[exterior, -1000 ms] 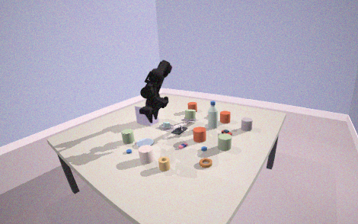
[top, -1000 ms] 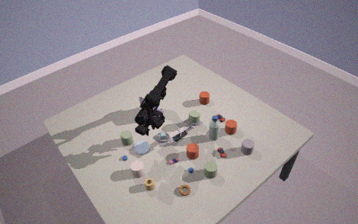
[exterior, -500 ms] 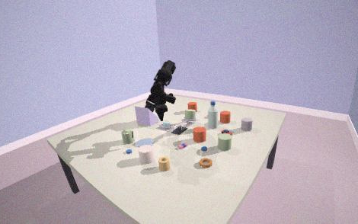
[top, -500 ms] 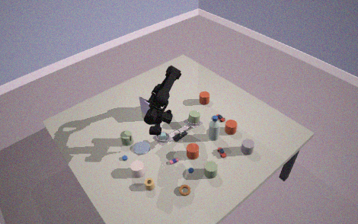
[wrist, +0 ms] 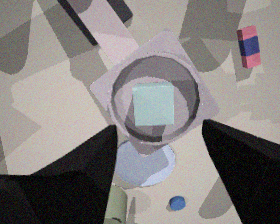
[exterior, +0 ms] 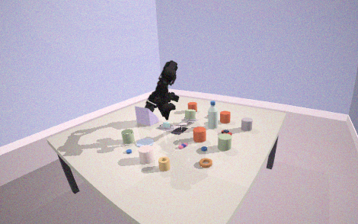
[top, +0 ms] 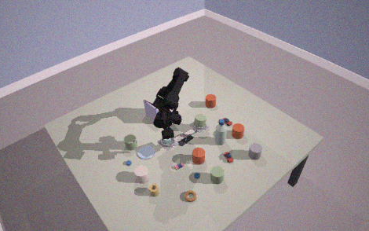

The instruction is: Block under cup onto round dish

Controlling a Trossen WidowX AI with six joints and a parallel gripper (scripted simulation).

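Now: the teal block 4 cm below my gripper tip. The rest, counted from my gripper tip: round light-blue dish: 13 cm below, 10 cm to the right, 9 cm behind; then pink-and-blue piece: 13 cm ahead, 12 cm below, 5 cm to the right; then balance: 12 cm to the left, 9 cm below, 1 cm ahead.
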